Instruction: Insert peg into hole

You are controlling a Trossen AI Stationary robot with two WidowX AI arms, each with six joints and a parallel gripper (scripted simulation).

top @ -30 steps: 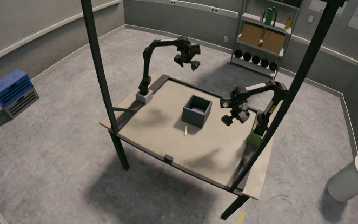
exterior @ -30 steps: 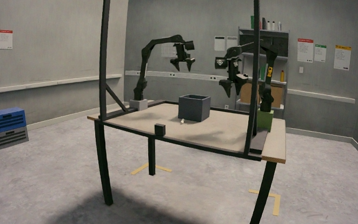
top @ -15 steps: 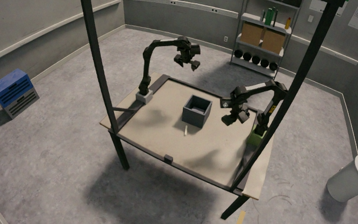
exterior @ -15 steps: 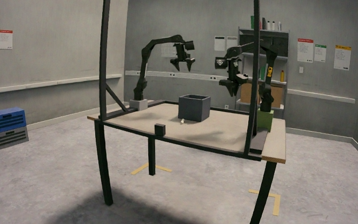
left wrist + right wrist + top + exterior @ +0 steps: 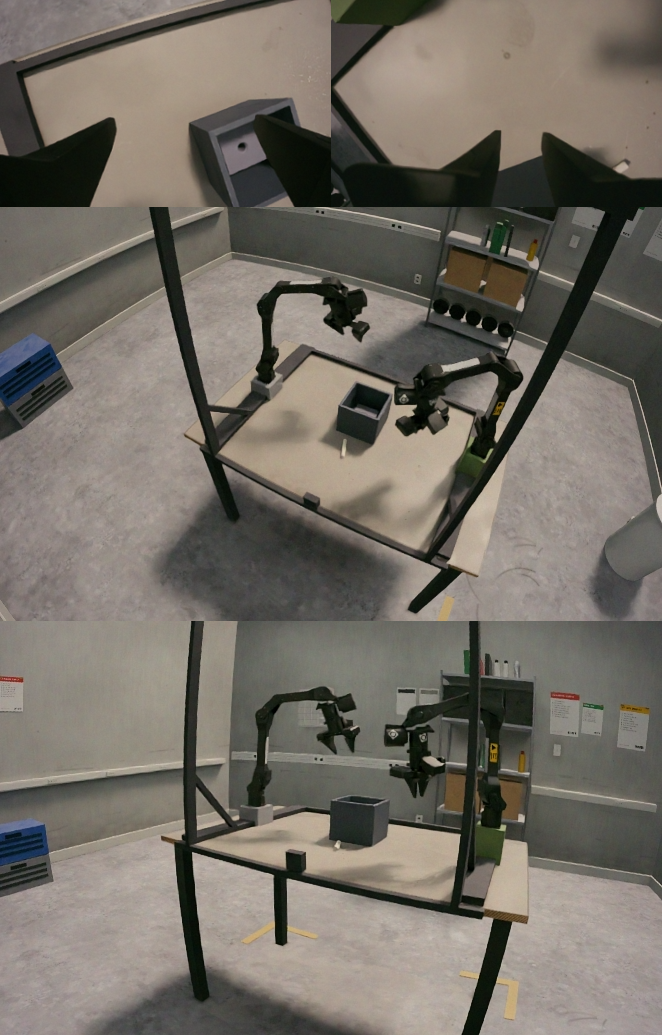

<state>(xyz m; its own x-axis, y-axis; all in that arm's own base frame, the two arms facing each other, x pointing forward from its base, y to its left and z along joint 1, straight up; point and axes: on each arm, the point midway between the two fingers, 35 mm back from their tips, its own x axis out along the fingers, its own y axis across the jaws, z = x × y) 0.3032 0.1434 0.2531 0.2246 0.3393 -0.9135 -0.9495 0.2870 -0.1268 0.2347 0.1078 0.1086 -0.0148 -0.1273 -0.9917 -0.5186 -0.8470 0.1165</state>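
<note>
The peg lies 4 cm behind my right hand, 24 cm to the left of it and 21 cm below it.
</note>
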